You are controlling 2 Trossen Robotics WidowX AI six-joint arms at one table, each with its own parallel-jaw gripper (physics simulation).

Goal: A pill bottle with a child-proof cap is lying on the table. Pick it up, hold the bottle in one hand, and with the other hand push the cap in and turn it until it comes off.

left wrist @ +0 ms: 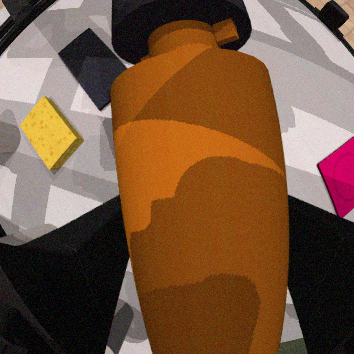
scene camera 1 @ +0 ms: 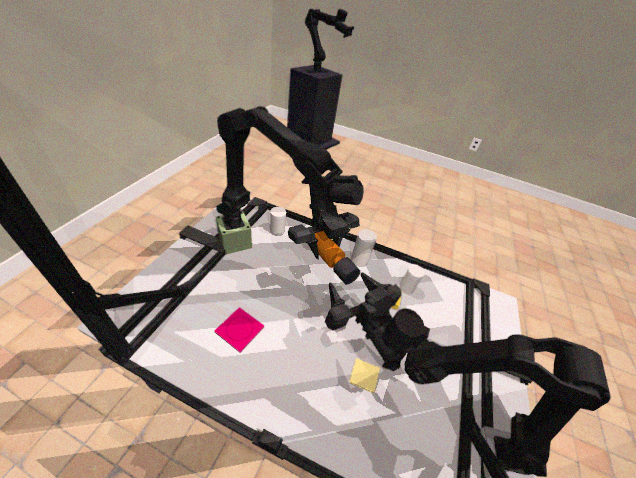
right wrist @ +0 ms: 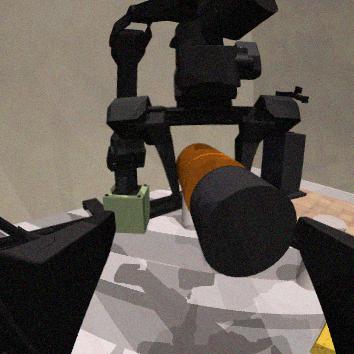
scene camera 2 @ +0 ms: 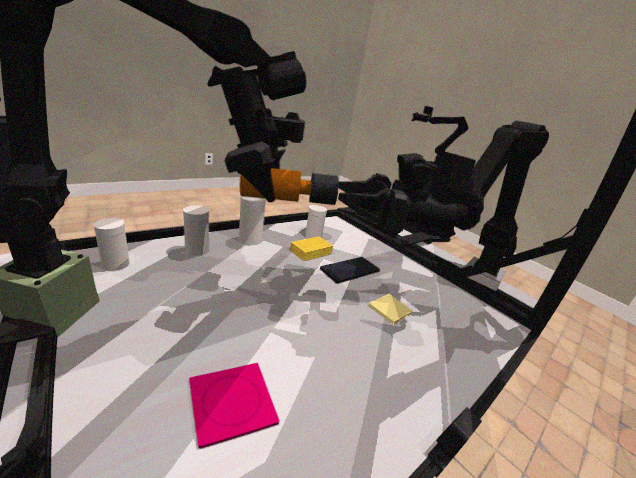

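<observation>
The orange pill bottle [scene camera 1: 329, 250] [scene camera 2: 287, 184] [left wrist: 200, 125] [right wrist: 200, 165] is held sideways above the table, with its dark cap [scene camera 1: 346, 269] [scene camera 2: 324, 188] [left wrist: 130, 30] [right wrist: 245, 235] on its neck, pointing toward the right arm. My left gripper [scene camera 1: 326, 246] [scene camera 2: 272, 185] [left wrist: 200, 199] is shut on the bottle's body. My right gripper [scene camera 1: 347, 280] [scene camera 2: 341, 190] [right wrist: 210, 225] is open, its fingertips close to the cap's end. In the right wrist view the cap sits nearer the finger at the right of the picture. Whether that finger touches it, I cannot tell.
White cylinders [scene camera 1: 364, 247] [scene camera 2: 251, 221] stand along the far edge. A yellow sponge [scene camera 2: 311, 247] [left wrist: 47, 132], a dark slab [scene camera 2: 349, 269] [left wrist: 92, 67], a pale yellow piece [scene camera 1: 365, 375] [scene camera 2: 390, 308] and a magenta square [scene camera 1: 239, 329] [scene camera 2: 233, 406] lie on the table. A green block [scene camera 1: 235, 236] [right wrist: 127, 214] is at the left arm's base.
</observation>
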